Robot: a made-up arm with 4 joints. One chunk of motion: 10 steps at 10 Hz.
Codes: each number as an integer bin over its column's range. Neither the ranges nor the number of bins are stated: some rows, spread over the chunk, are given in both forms.
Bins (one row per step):
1: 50 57 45 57
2: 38 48 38 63
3: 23 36 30 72
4: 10 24 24 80
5: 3 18 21 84
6: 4 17 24 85
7: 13 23 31 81
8: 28 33 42 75
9: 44 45 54 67
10: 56 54 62 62
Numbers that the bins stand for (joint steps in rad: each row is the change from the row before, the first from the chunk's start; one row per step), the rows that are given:
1: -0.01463 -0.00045 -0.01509 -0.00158
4: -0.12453 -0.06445 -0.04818 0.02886
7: -0.11628 -0.06639 -0.03715 0.03018
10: 0.00186 -0.00627 0.01170 0.00504
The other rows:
2: -0.04760 -0.01791 -0.02612 0.00636
3: -0.08881 -0.04118 -0.03873 0.01827
5: -0.14376 -0.07609 -0.05291 0.03415
6: -0.14101 -0.07803 -0.04818 0.03547
8: -0.07507 -0.04700 -0.01982 0.02224
9: -0.03111 -0.02373 -0.00091 0.01166

